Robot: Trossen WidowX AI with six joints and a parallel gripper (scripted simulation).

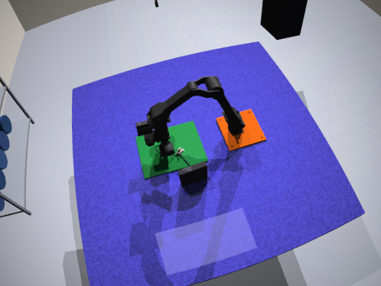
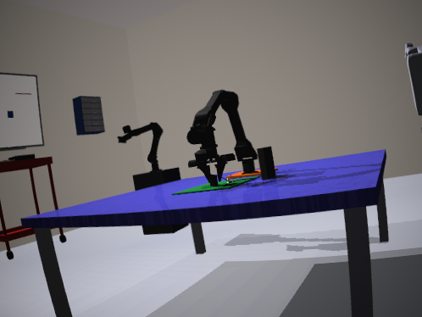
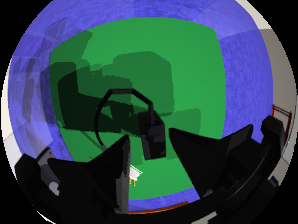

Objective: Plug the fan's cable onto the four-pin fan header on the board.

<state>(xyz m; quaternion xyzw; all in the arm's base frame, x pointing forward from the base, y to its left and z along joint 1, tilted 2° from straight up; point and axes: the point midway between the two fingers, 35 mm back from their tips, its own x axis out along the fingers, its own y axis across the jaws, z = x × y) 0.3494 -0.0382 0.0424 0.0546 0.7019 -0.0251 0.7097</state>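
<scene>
My gripper tip is 2 cm past the green board and 3 cm above it. Also, from my gripper tip: black fan 6 cm behind, 20 cm to the left, 4 cm above; plug 1 cm ahead, 1 cm above; four-pin header 5 cm behind, 4 cm to the left, 2 cm below.
</scene>
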